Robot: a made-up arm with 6 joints.
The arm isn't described. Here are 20 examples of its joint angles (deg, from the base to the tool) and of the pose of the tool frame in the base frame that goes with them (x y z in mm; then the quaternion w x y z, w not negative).
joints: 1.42 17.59 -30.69 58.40 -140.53 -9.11
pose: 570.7 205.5 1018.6 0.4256 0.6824 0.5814 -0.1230
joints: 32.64 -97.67 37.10 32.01 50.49 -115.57
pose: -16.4 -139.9 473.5 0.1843 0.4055 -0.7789 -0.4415
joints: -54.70 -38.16 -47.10 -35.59 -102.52 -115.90
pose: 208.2 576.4 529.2 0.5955 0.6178 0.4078 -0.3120
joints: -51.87 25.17 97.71 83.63 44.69 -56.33
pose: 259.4 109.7 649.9 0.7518 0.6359 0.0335 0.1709
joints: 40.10 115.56 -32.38 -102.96 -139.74 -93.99
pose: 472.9 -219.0 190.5 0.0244 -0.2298 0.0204 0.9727
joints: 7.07 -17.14 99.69 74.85 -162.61 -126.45
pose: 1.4 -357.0 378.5 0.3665 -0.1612 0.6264 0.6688
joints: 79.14 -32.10 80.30 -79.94 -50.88 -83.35
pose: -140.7 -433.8 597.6 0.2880 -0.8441 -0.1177 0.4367
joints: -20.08 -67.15 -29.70 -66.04 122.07 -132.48
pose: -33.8 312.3 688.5 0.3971 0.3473 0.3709 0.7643
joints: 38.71 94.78 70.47 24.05 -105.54 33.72
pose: -13.6 -835.9 842.6 0.0568 -0.7312 0.3945 0.5537
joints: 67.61 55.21 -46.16 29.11 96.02 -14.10
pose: -94.1 -114.9 482.3 0.6219 -0.6180 0.4035 0.2617
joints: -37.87 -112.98 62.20 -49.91 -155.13 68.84
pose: 272.6 -197.8 -214.2 0.6996 -0.7082 0.0941 -0.0157
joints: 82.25 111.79 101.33 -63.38 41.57 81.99
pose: -26.4 -836.4 412.4 0.0605 0.9142 0.0163 -0.4004
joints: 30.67 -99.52 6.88 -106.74 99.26 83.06
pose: 419.5 505.9 570.8 0.9635 0.1543 -0.0241 -0.2173
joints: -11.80 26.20 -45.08 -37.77 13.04 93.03
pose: -204.1 490.6 252.2 0.6803 -0.3415 0.4183 0.4955
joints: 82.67 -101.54 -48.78 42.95 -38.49 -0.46
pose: 640.6 -140.6 9.3 0.6424 -0.5266 -0.3215 -0.4546
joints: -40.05 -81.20 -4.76 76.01 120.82 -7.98
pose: 519.6 160.7 590.0 0.0264 -0.4133 -0.8802 -0.2316
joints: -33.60 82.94 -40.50 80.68 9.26 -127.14
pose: 359.7 344.8 396.2 0.7581 -0.5914 0.2288 0.1524
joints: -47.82 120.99 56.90 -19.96 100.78 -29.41
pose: 253.7 245.7 561.9 0.2642 -0.7112 0.5310 0.3774
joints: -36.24 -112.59 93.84 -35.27 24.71 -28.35
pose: 27.0 -66.9 447.7 0.6022 0.6183 -0.2416 0.4435
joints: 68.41 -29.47 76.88 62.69 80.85 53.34
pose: 85.3 -159.9 -67.6 0.6721 -0.6621 -0.3282 0.0463
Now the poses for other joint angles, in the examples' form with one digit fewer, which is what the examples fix.
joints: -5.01 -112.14 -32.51 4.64 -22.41 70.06
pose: 533 626 -59 0.496 -0.451 -0.684 0.287
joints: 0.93 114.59 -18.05 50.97 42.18 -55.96
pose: 301 255 599 0.709 -0.235 0.587 0.311
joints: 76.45 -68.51 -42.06 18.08 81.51 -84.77
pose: 204 -112 580 0.327 0.751 0.344 0.459
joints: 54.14 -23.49 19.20 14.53 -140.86 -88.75
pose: 153 -18 851 0.309 0.874 0.365 -0.091
